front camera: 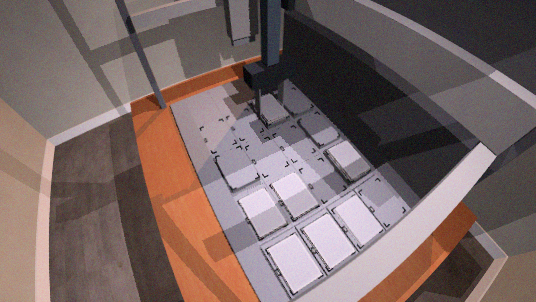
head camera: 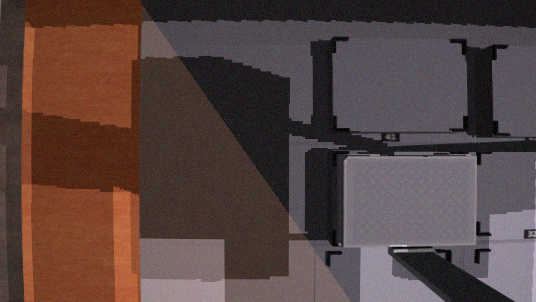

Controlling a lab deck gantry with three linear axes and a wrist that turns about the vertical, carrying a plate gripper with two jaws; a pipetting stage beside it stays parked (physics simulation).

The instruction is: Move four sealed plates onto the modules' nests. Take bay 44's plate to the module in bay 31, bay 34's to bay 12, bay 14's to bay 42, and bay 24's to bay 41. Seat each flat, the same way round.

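Places are measured from the robot's base along level axes (x ahead, y left, z up), in metres.
Pixels of known places: gripper, fingertip midpoint: (front camera: 269, 108) (head camera: 407, 199); robot's base, link origin: (front camera: 200, 128).
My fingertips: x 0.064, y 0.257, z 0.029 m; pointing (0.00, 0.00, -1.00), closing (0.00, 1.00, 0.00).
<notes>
Ahead of a thing's pixels: the offset from my fingertips to its top centre. "*": to the spot under its first point.
My gripper (front camera: 270, 104) (head camera: 410, 201) is shut on a sealed plate {0.000 m left, 0.000 m ahead, 0.007 m up} (front camera: 274, 113) (head camera: 400, 190), jaws along its long sides. The plate is level, over or on bay 31's nest, offset slightly to the right in the head view; I cannot tell whether it touches. Bay 41's nest {* 0.117 m left, 0.022 m ahead, 0.011 m down} (front camera: 298, 103) (head camera: 400, 85) and bay 42's nest {* 0.105 m left, 0.181 m ahead, 0.010 m down} (front camera: 321, 131) (head camera: 516, 90) are empty, as is bay 12's nest {* 0.221 m right, 0.180 m ahead, 0.011 m down} (front camera: 236, 171). Sealed plates stand in bay 34 {* 0.005 m right, 0.495 m ahead, 0.001 m down} (front camera: 358, 220), bay 24 {* 0.111 m right, 0.495 m ahead, 0.001 m down} (front camera: 328, 241) and bay 14 {* 0.218 m right, 0.494 m ahead, 0.001 m down} (front camera: 293, 263). Bay 44 {* 0.120 m left, 0.481 m ahead, 0.015 m down} (front camera: 382, 196) holds no plate.
Other plates stand in bay 13 {* 0.215 m right, 0.332 m ahead, 0.015 m down} (front camera: 262, 212), bay 23 {* 0.110 m right, 0.337 m ahead, 0.015 m down} (front camera: 295, 196) and bay 43 {* 0.103 m left, 0.327 m ahead, 0.004 m up} (front camera: 349, 159). The parked pipetting stage (front camera: 239, 20) hangs behind the gripper. A pale rail (front camera: 400, 225) crosses in front of the deck, and the blue-grey gripper column (front camera: 270, 32) rises over bay 31.
</notes>
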